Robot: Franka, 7 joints.
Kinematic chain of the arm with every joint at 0, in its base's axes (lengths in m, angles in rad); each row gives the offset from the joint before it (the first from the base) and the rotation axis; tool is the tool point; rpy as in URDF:
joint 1: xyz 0 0 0.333 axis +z
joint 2: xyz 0 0 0 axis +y
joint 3: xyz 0 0 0.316 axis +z
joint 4: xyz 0.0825 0 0 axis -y
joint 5: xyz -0.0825 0 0.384 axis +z
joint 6: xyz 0 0 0 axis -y
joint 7: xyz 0.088 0 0 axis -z
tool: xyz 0 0 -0.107 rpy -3.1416 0 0
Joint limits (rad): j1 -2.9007..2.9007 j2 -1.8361..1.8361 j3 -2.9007..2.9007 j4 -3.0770..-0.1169 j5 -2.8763..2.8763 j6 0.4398..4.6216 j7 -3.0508..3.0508
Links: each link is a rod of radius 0.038 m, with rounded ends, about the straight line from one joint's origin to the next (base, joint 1, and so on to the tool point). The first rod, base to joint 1, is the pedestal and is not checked.
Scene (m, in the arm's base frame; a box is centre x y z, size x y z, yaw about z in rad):
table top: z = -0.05
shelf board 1: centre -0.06 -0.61 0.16 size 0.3 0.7 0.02 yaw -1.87
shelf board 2: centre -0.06 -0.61 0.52 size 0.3 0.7 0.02 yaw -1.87
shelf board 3: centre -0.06 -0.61 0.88 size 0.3 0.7 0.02 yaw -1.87
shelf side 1: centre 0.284 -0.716 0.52 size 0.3 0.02 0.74 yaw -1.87
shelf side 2: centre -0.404 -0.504 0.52 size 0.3 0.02 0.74 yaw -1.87
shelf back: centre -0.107 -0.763 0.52 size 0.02 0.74 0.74 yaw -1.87
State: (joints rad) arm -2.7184 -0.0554 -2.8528 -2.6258 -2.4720 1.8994 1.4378
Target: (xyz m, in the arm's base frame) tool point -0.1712 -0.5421 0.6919
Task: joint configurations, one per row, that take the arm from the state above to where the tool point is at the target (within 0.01 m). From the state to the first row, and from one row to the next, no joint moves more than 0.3 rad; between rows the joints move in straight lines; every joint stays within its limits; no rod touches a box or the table.
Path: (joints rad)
1: -2.5430 -0.1720 -2.5773 -2.6283 -2.5061 1.8794 1.4378
2: -2.3677 -0.2887 -2.3019 -2.6308 -2.5402 1.8595 1.4378
3: -2.1923 -0.4053 -2.0264 -2.6334 -2.5743 1.8395 1.4378
4: -2.0170 -0.5219 -1.7509 -2.6359 -2.6084 1.8195 1.4378
5: -1.8416 -0.6386 -1.4755 -2.6384 -2.6425 1.7995 1.4378
6: -1.6663 -0.7552 -1.2000 -2.6409 -2.6766 1.7796 1.4378
7: -1.4909 -0.8718 -0.9246 -2.6435 -2.7107 1.7596 1.4378
8: -1.3156 -0.9885 -0.6491 -2.6460 -2.7448 1.7396 1.4378
9: -1.1402 -1.1051 -0.3736 -2.6485 -2.7789 1.7197 1.4378
10: -1.0948 -0.8696 -0.4794 -2.4664 -2.7769 1.7401 1.4378
11: -1.0494 -0.6341 -0.5851 -2.2842 -2.7749 1.7605 1.4378
12: -1.0041 -0.3986 -0.6909 -2.1021 -2.7730 1.7810 1.4378
13: -0.9587 -0.1631 -0.7966 -1.9200 -2.7710 1.8014 1.4378

